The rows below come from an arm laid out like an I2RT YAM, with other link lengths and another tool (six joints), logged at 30 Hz.
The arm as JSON. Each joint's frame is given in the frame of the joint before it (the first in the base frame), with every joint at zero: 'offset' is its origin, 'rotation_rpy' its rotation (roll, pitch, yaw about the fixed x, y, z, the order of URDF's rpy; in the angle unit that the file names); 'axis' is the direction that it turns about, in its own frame. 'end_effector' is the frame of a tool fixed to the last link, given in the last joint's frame.
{
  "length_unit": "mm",
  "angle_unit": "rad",
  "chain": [
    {
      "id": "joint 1",
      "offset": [
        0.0,
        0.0,
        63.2
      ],
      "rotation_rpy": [
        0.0,
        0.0,
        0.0
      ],
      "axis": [
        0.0,
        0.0,
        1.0
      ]
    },
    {
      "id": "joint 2",
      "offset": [
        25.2,
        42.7,
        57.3
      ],
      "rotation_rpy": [
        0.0,
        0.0,
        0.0
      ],
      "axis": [
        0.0,
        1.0,
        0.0
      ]
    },
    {
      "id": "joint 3",
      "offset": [
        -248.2,
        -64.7,
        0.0
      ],
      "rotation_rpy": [
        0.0,
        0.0,
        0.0
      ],
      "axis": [
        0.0,
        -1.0,
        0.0
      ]
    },
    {
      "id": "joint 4",
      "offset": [
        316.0,
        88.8,
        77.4
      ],
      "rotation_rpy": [
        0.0,
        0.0,
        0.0
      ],
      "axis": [
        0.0,
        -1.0,
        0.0
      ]
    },
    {
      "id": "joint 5",
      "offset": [
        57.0,
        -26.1,
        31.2
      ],
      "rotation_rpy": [
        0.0,
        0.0,
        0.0
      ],
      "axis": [
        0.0,
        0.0,
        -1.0
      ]
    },
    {
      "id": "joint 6",
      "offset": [
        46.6,
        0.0,
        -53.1
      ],
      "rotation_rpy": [
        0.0,
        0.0,
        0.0
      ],
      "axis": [
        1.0,
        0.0,
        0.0
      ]
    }
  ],
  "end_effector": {
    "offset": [
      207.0,
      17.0,
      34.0
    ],
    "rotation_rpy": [
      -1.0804,
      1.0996,
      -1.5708
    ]
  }
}
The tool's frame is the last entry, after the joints.
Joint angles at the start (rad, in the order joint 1, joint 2, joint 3, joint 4, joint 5, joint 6):
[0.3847, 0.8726, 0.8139, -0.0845, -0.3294, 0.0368]
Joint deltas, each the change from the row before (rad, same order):
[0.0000, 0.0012, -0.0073, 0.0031, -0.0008, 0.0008]
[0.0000, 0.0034, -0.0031, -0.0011, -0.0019, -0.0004]
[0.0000, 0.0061, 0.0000, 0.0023, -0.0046, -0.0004]
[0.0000, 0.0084, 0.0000, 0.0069, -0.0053, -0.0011]
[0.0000, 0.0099, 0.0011, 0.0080, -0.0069, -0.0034]
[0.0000, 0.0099, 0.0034, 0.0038, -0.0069, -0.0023]
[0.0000, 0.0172, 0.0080, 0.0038, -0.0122, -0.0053]
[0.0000, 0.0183, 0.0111, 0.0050, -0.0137, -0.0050]
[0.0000, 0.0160, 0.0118, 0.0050, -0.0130, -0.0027]
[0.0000, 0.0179, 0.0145, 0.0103, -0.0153, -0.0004]
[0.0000, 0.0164, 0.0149, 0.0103, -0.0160, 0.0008]
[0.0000, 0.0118, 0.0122, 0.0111, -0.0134, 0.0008]
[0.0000, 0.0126, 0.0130, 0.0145, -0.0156, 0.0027]
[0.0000, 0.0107, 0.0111, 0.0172, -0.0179, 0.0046]
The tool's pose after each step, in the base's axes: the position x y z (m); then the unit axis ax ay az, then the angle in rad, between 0 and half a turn. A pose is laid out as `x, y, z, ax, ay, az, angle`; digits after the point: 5 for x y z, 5 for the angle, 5 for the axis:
0.39027, 0.30666, 0.33619, -0.32864, 0.94161, -0.07327, 1.52427
0.39063, 0.30730, 0.33246, -0.33005, 0.94120, -0.07221, 1.53157
0.39107, 0.30866, 0.33043, -0.33232, 0.94060, -0.06961, 1.53491
0.39194, 0.31039, 0.32869, -0.33506, 0.93982, -0.06689, 1.53567
0.39276, 0.31257, 0.32722, -0.33954, 0.93840, -0.06414, 1.53476
0.39343, 0.31466, 0.32595, -0.34354, 0.93716, -0.06092, 1.53617
0.39440, 0.31828, 0.32416, -0.35119, 0.93465, -0.05567, 1.53886
0.39533, 0.32223, 0.32408, -0.35907, 0.93200, -0.04943, 1.53843
0.39600, 0.32580, 0.32545, -0.36541, 0.92987, -0.04275, 1.53599
0.39683, 0.32989, 0.32909, -0.37135, 0.92787, -0.03390, 1.52838
0.39725, 0.33392, 0.33363, -0.37701, 0.92589, -0.02418, 1.51945
0.39725, 0.33712, 0.33879, -0.38174, 0.92413, -0.01601, 1.50802
0.39705, 0.34068, 0.34501, -0.38651, 0.92227, -0.00578, 1.49408
0.39603, 0.34436, 0.35172, -0.39145, 0.92018, 0.00663, 1.47845

